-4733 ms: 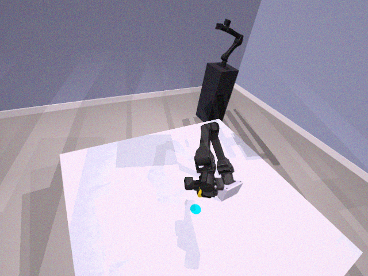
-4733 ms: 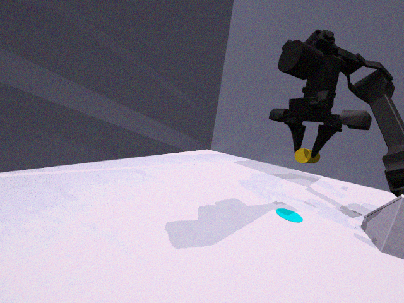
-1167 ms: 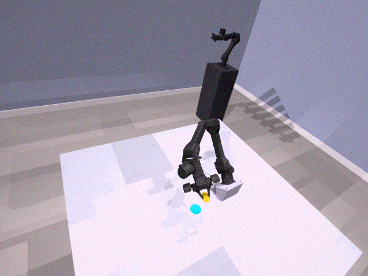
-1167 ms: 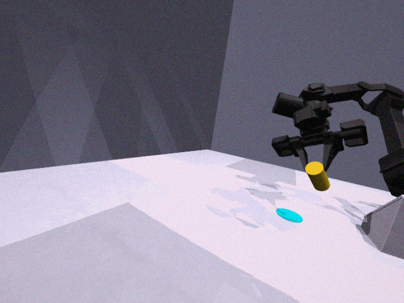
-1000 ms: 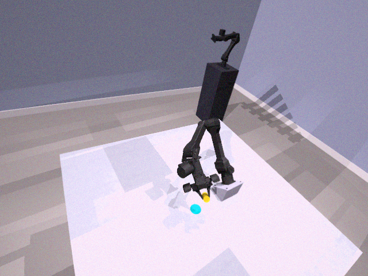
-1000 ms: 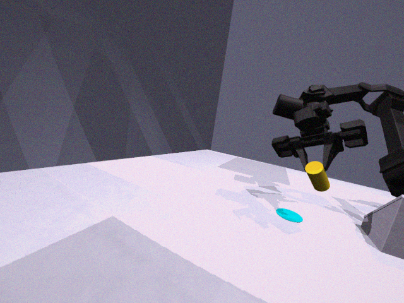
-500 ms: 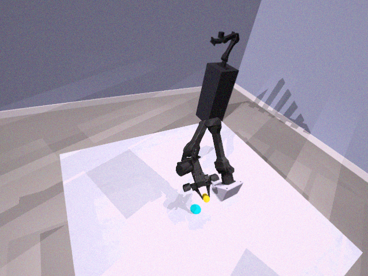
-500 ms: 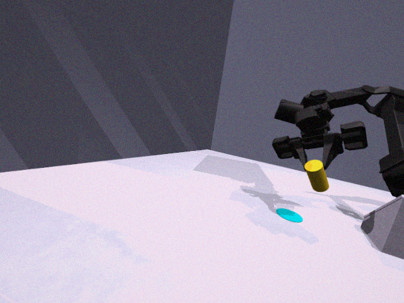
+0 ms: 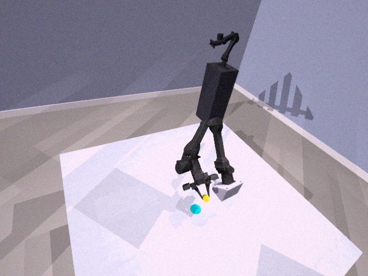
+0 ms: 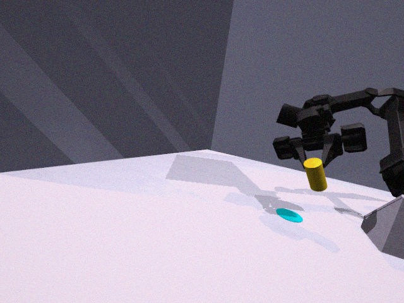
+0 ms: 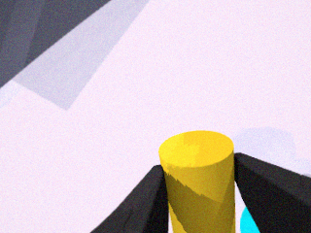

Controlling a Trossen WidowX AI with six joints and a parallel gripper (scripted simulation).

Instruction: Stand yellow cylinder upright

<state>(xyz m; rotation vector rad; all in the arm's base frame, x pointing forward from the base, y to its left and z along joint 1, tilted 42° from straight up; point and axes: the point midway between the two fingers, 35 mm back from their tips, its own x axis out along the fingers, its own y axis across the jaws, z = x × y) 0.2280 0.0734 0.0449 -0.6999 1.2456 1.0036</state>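
Now: the cyan circle 13 cm below my gripper tip, 3 cm to the right of it and 2 cm ahead of it. Also, from my gripper tip: yellow cylinder (2 cm below, 1 cm to the right, 1 cm behind).
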